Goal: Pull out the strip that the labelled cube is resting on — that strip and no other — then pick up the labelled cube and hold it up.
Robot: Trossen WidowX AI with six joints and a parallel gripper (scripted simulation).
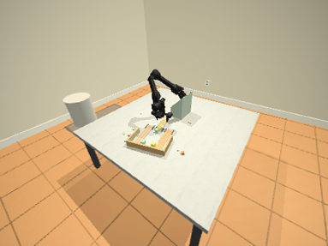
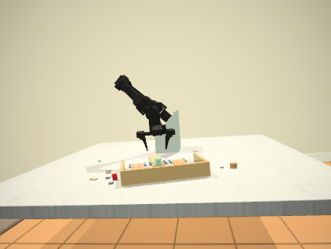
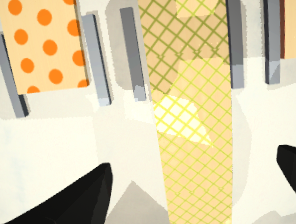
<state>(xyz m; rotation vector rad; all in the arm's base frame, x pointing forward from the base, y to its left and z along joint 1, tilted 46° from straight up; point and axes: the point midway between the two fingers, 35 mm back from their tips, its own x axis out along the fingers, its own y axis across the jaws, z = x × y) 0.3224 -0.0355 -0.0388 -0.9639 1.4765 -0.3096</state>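
My gripper tip is 50 mm above the yellow cross-hatched strip and 10 mm to the left of it.
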